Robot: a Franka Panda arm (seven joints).
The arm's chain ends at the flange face. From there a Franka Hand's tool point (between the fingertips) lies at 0.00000 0.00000 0.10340 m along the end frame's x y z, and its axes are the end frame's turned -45 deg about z.
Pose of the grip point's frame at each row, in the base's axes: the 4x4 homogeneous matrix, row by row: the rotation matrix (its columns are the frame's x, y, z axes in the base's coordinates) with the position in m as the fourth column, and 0 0 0 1 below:
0.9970, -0.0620, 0.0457, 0.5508; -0.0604, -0.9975, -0.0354, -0.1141; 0.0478, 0.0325, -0.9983, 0.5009; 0, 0, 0, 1
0.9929, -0.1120, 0.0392, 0.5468; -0.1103, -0.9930, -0.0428, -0.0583; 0.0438, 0.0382, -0.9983, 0.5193; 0, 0, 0, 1
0.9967, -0.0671, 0.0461, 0.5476; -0.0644, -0.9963, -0.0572, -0.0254; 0.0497, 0.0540, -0.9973, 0.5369; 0, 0, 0, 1
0.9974, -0.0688, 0.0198, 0.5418; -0.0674, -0.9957, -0.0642, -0.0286; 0.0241, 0.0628, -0.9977, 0.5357; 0, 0, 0, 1
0.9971, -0.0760, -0.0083, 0.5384; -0.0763, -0.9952, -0.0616, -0.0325; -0.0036, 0.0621, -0.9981, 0.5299; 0, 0, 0, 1
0.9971, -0.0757, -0.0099, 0.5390; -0.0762, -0.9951, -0.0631, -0.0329; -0.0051, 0.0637, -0.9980, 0.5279; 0, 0, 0, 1
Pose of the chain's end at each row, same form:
0.6611, -0.7488, 0.0457, 0.5461; -0.7480, -0.6626, -0.0354, -0.1104; 0.0568, -0.0108, -0.9983, 0.6041; 0, 0, 0, 1
0.6229, -0.7813, 0.0392, 0.5427; -0.7802, -0.6242, -0.0428, -0.0539; 0.0580, -0.0040, -0.9983, 0.6225; 0, 0, 0, 1
0.6573, -0.7522, 0.0461, 0.5428; -0.7500, -0.6590, -0.0572, -0.0195; 0.0733, 0.0030, -0.9973, 0.6400; 0, 0, 0, 1
0.6566, -0.7539, 0.0198, 0.5398; -0.7517, -0.6564, -0.0642, -0.0220; 0.0614, 0.0274, -0.9977, 0.6389; 0, 0, 0, 1
0.6513, -0.7588, -0.0083, 0.5393; -0.7577, -0.6498, -0.0616, -0.0261; 0.0414, 0.0465, -0.9981, 0.6331; 0, 0, 0, 1
0.6515, -0.7586, -0.0099, 0.5400; -0.7575, -0.6498, -0.0631, -0.0264; 0.0414, 0.0486, -0.9980, 0.6311; 0, 0, 0, 1

